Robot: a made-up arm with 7 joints.
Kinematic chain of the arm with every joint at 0, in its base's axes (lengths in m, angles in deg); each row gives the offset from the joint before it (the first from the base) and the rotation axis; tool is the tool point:
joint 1: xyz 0 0 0.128 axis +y
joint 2: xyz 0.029 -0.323 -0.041 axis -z
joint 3: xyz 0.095 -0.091 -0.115 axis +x
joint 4: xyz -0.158 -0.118 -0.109 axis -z
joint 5: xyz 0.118 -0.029 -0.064 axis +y
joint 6: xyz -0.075 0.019 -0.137 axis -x
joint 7: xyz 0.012 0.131 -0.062 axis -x
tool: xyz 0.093 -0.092 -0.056
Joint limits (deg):
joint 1: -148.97..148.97
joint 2: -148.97..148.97
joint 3: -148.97..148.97
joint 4: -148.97..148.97
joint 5: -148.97..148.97
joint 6: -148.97..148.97
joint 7: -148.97..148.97
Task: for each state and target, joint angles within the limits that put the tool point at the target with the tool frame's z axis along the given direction. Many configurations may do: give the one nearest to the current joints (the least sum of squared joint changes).
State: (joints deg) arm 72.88 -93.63 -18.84 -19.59 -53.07 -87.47 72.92
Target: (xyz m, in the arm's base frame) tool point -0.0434 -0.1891 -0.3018 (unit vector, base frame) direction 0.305 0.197 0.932
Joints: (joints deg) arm 48.92 -107.05 -52.56 -55.63 -10.09 -101.05 70.42
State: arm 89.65 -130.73 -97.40 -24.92 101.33 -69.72 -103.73
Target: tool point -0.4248 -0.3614 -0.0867 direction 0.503 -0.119 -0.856
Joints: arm 110.73 -113.98 -71.49 -33.71 72.78 -42.53 -104.32
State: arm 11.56 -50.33 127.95 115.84 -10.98 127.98 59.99
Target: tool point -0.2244 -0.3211 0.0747 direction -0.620 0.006 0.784
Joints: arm -34.06 -82.96 148.97 82.20 26.55 84.96 91.72
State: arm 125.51 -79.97 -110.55 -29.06 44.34 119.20 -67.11
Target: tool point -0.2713 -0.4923 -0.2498 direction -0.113 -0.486 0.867
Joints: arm 116.47 -52.05 -80.56 -63.32 27.16 107.28 -29.59
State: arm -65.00 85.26 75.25 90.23 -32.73 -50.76 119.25
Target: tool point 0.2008 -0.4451 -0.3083 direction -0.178 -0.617 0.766
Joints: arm -49.57 55.14 24.64 83.82 -20.23 -56.00 109.21
